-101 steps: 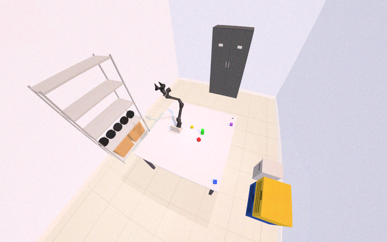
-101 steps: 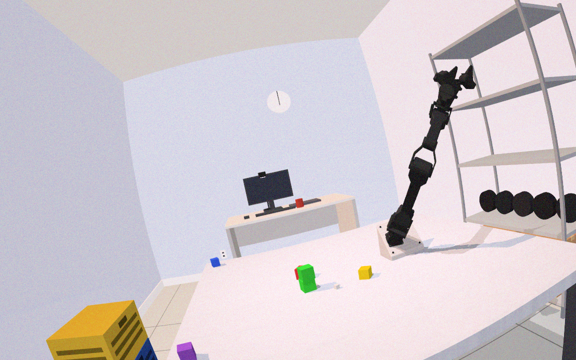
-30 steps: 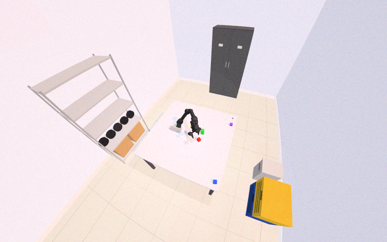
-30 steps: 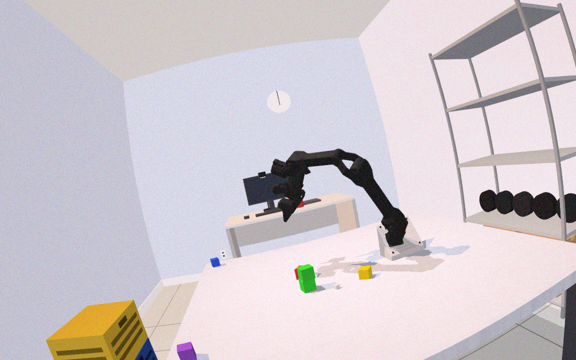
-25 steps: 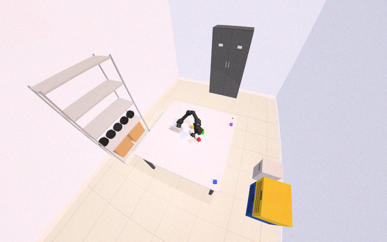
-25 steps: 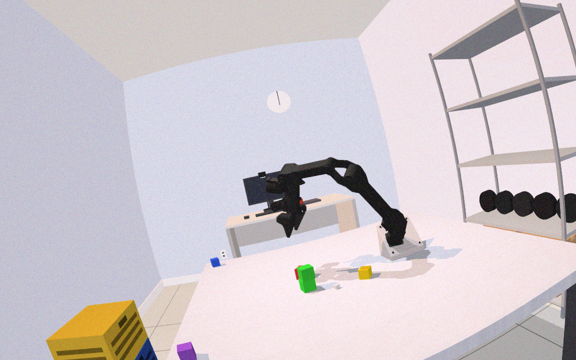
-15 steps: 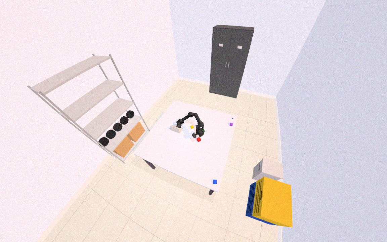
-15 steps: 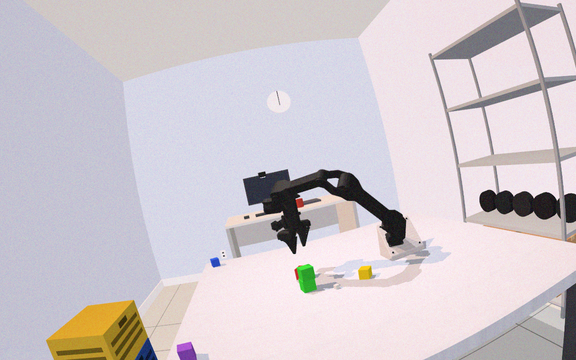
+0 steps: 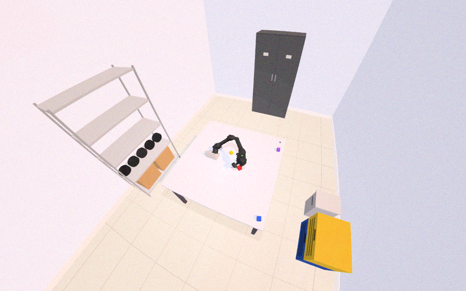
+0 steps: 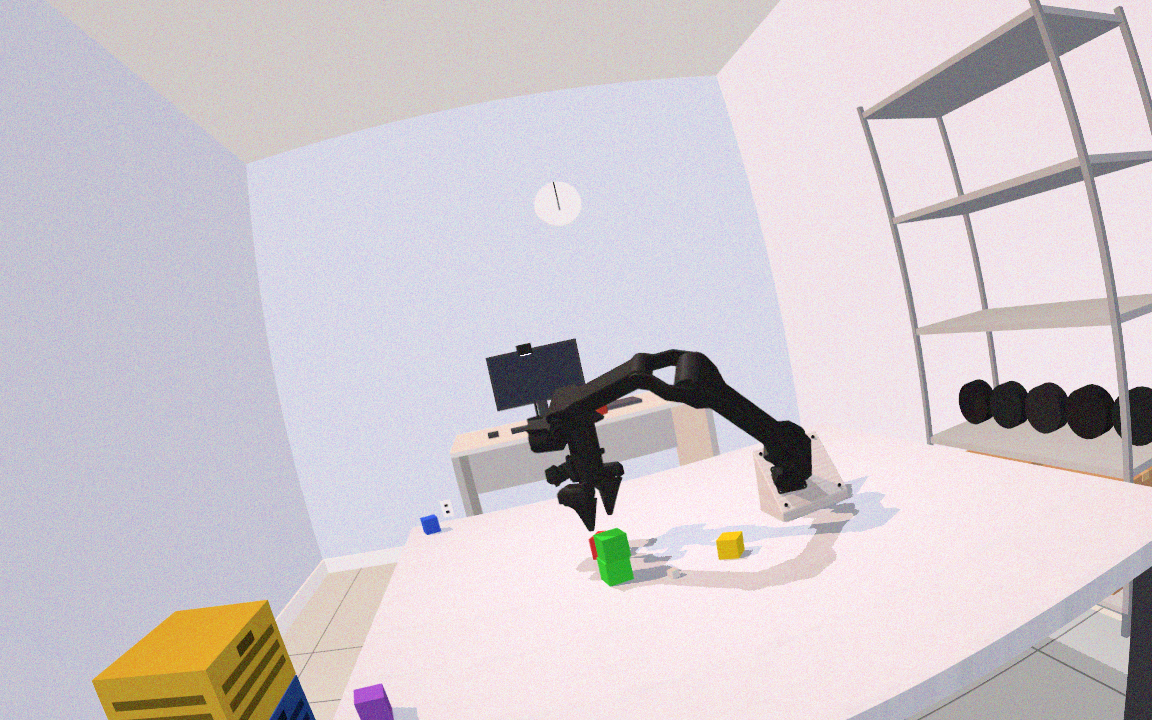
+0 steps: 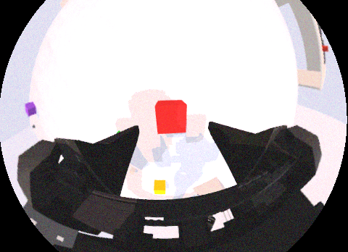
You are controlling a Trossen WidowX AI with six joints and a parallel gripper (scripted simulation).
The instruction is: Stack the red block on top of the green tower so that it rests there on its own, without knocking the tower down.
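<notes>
My gripper tip is now 50 mm above the red block. From my gripper tip the other things lie so: yellow block (210 mm behind, 170 mm to the left, 50 mm below); then purple block (500 mm to the left, 360 mm ahead, 50 mm below); then tiny white piece (200 mm to the left, 90 mm behind, 60 mm below).
</notes>
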